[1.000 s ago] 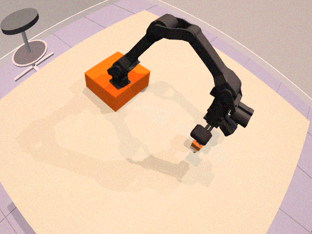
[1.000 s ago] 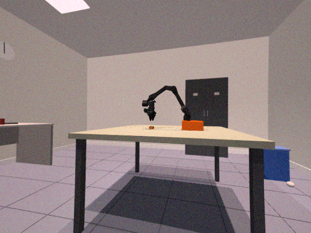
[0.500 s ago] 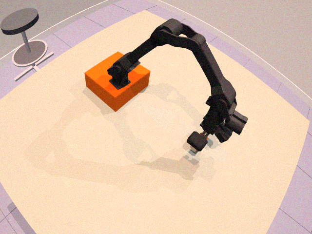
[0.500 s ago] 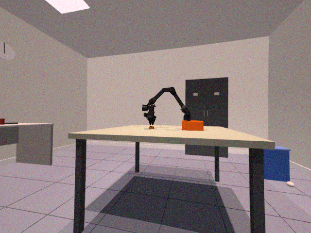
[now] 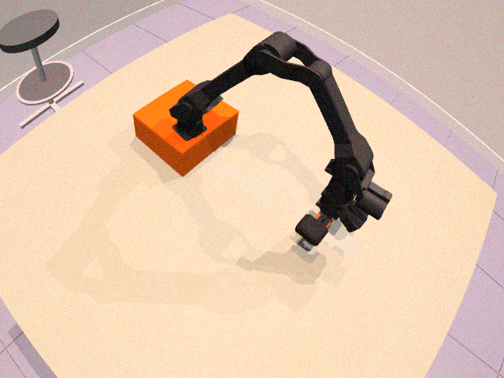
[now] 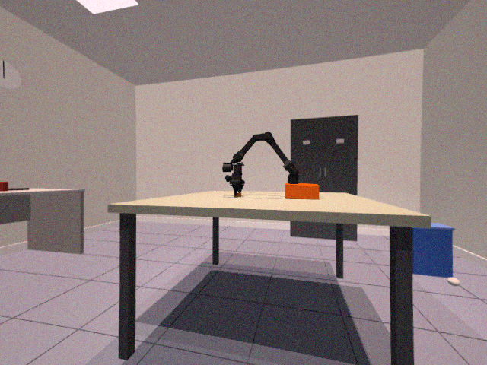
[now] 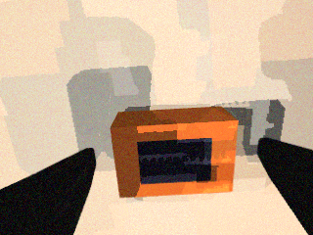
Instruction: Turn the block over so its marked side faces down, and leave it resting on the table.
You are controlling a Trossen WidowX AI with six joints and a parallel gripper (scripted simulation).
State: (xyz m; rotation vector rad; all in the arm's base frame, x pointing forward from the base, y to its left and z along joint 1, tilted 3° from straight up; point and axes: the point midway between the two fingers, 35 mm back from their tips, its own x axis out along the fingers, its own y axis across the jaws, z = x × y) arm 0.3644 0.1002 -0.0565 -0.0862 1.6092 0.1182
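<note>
My gripper tip is right at the orange block.
</note>
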